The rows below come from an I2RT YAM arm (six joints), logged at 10 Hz.
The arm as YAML. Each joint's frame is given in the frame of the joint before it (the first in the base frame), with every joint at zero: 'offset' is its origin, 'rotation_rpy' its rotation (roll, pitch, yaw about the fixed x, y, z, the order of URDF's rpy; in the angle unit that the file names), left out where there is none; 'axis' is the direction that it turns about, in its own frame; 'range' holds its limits. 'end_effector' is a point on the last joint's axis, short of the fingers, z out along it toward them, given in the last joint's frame.
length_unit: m
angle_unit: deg
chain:
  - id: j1
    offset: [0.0, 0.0, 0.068]
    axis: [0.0, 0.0, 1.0]
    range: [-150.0, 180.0]
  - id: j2
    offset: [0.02, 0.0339, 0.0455]
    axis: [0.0, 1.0, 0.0]
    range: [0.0, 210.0]
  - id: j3
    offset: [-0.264, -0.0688, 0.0]
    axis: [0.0, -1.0, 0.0]
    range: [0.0, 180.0]
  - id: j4
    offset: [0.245, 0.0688, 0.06]
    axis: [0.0, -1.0, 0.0]
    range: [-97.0, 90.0]
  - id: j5
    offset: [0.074, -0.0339, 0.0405]
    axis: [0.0, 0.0, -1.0]
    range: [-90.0, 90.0]
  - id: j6
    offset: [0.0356, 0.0, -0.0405]
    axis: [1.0, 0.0, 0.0]
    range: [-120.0, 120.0]
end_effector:
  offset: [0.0, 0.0, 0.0]
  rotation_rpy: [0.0, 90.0, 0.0]
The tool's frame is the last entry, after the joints.
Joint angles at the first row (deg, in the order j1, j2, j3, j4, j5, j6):
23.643 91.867 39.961 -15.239 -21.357 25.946
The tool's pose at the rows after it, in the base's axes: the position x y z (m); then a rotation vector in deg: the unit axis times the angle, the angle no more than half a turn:
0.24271, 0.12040, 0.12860, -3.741, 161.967, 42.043
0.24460, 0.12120, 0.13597, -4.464, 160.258, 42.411
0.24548, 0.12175, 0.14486, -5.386, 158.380, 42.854
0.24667, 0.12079, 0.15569, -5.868, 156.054, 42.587
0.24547, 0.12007, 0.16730, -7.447, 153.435, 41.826
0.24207, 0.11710, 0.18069, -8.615, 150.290, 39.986
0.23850, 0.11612, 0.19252, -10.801, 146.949, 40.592
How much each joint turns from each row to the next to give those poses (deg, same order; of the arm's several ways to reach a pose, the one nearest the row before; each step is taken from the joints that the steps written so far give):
-0.001 -0.779 0.615 -0.296 0.007 -0.370
0.007 -1.105 0.602 -0.100 0.096 -0.244
0.038 -1.518 0.546 -0.309 0.050 -0.332
-0.212 -1.891 0.634 -0.424 0.595 -0.367
0.073 -2.385 0.351 -0.490 0.907 -1.005
-0.071 -3.287 -0.014 -0.626 1.752 -1.131
0.095 -2.830 -0.133 0.271 -0.140 -1.186

